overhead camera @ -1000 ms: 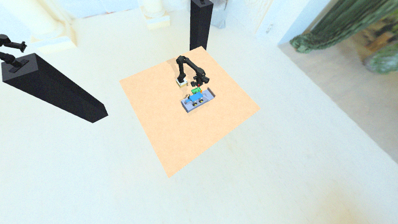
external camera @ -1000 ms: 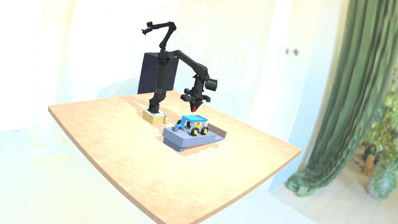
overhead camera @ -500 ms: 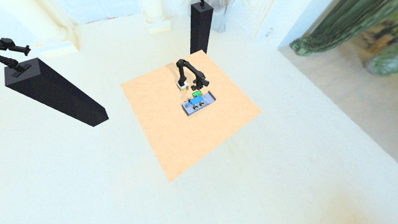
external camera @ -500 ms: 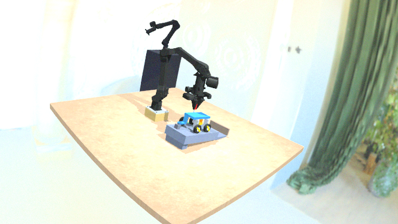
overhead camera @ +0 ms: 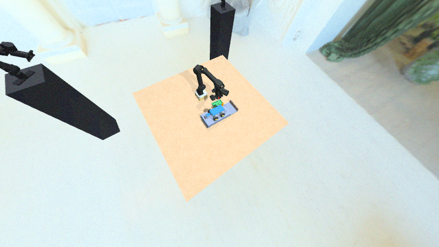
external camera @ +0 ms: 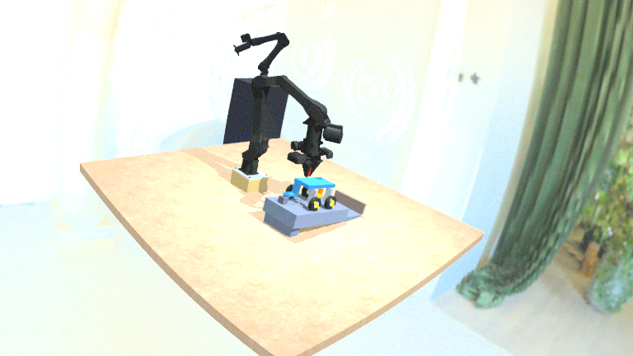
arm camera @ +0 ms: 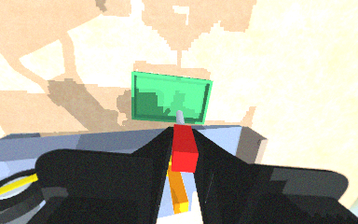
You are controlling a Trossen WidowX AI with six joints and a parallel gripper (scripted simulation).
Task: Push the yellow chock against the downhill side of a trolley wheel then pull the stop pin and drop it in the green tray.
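Now: gripper tip 12 cm above the green tray. The rest, counted from my gripper tip: blue-topped trolley 12 cm ahead, 11 cm to the right; then yellow chock 8 cm ahead, 3 cm below, 2 cm to the right; then red-headed stop pin right at my gripper tip.
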